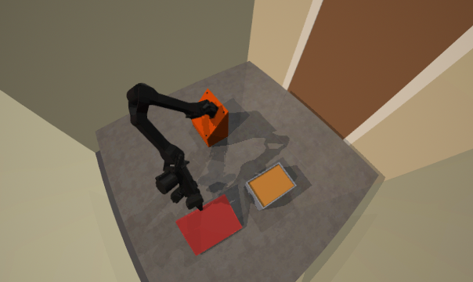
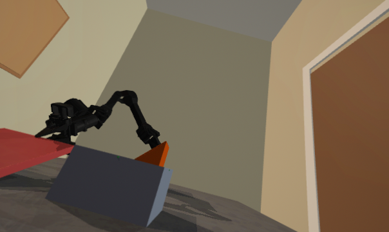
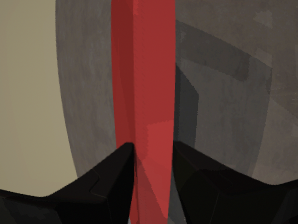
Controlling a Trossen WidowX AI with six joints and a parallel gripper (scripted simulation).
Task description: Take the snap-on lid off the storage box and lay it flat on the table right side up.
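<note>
My gripper tip is now 70 mm short of the red lid, 10 mm to the left of it and 30 mm above it. Round my gripper tip: grey storage box (120 mm ahead, 310 mm to the left, 40 mm below).
</note>
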